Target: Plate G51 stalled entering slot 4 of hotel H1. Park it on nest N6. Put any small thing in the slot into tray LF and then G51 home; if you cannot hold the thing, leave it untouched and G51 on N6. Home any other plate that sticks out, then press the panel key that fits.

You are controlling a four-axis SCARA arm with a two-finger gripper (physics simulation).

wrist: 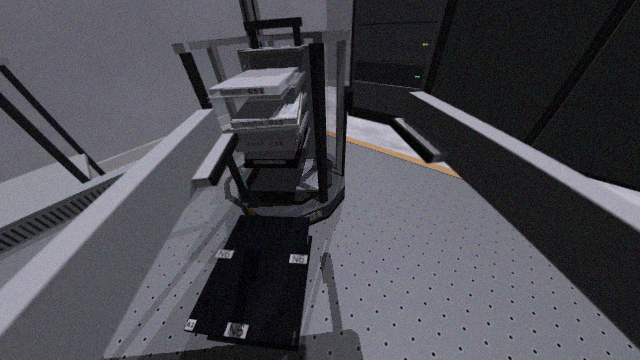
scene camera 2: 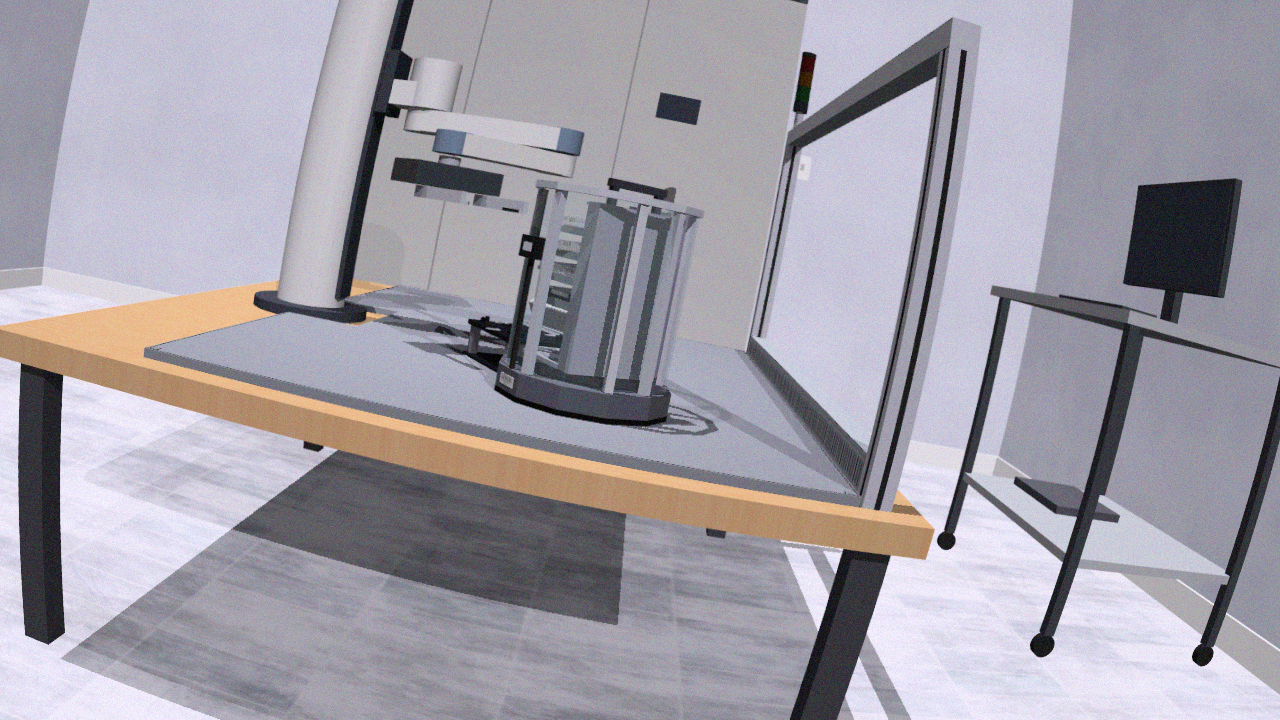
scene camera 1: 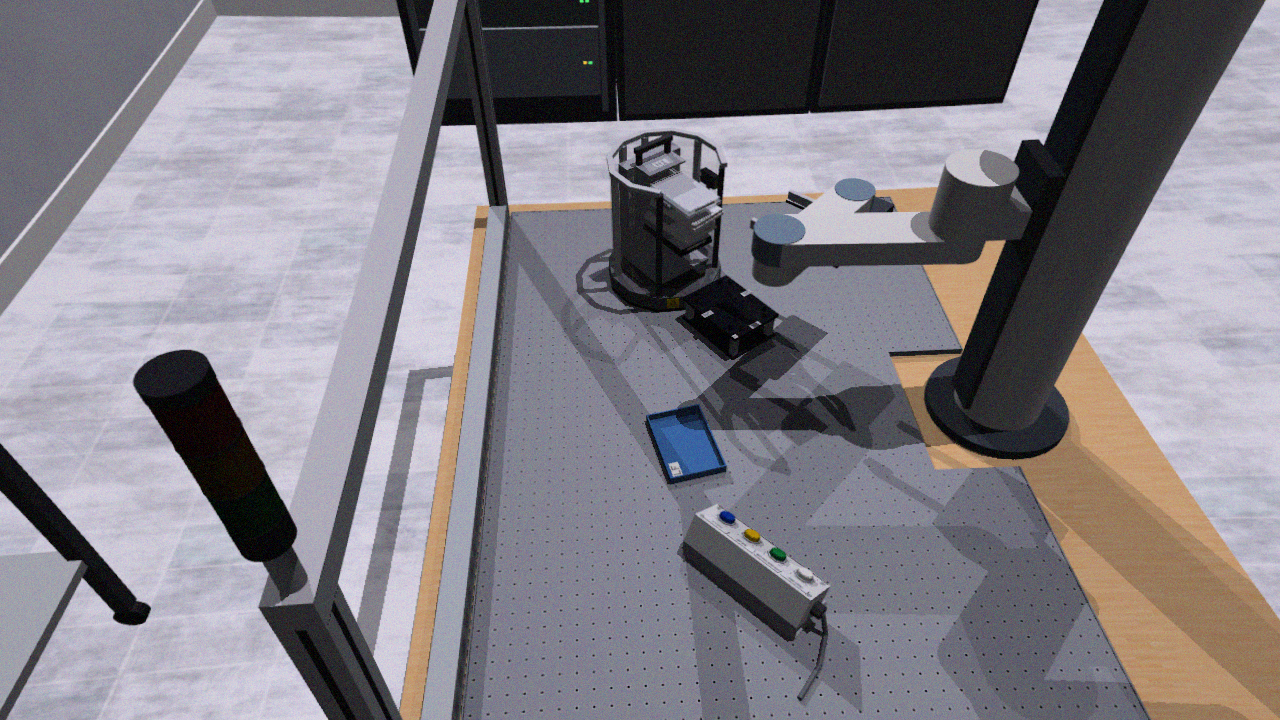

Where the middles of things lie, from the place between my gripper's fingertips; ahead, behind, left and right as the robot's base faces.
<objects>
Now: hand 160 mm short of the clear well plate [scene camera 1: 682, 192], 80 mm to the left of it and 10 mm above it. Also, from my hand: blue tray [scene camera 1: 687, 448] (190 mm ahead, 370 mm to the left, 250 mm below); round plate rack [scene camera 2: 603, 281] (200 mm ahead, 130 mm to the right, 100 mm below).
</objects>
